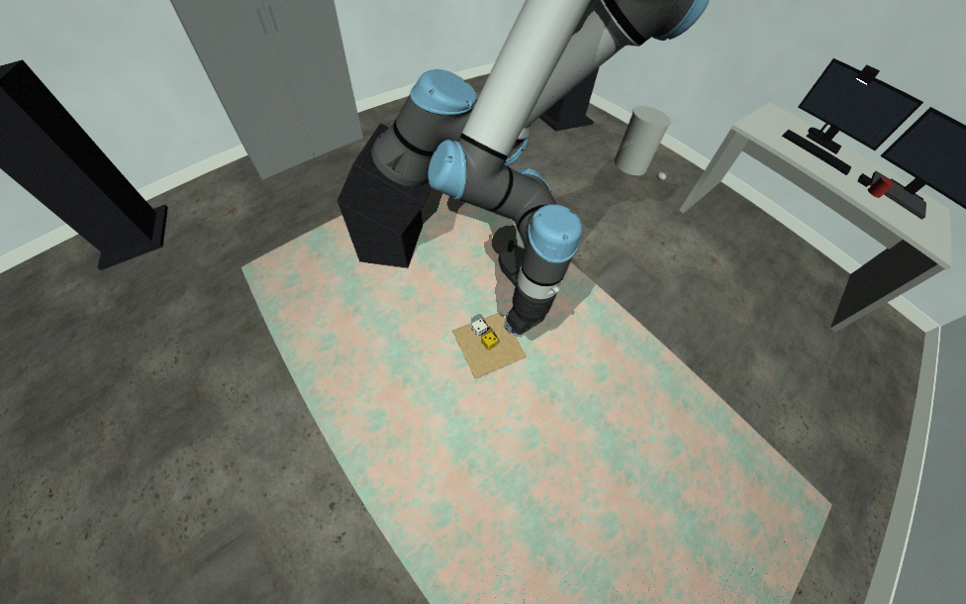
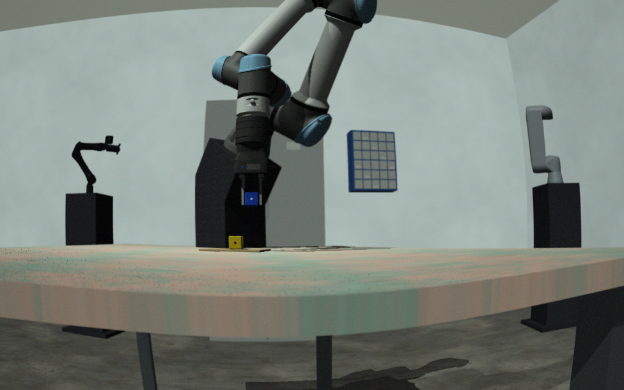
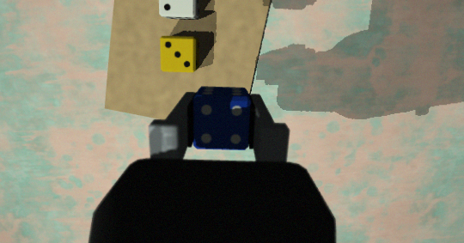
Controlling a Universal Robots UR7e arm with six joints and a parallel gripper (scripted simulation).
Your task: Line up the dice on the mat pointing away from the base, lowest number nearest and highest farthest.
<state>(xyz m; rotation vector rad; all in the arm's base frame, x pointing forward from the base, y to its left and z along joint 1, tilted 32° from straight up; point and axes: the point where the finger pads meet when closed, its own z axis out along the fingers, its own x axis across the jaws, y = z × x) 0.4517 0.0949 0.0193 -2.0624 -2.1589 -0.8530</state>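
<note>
My hand is 2 cm past the yellow die, 4 cm to the left of it and 10 cm above it. The rest, counted from my hand: white die: 7 cm behind, 5 cm to the right, 10 cm below; blue die: right at my hand; tan mat: 2 cm behind, 4 cm to the right, 12 cm below.
</note>
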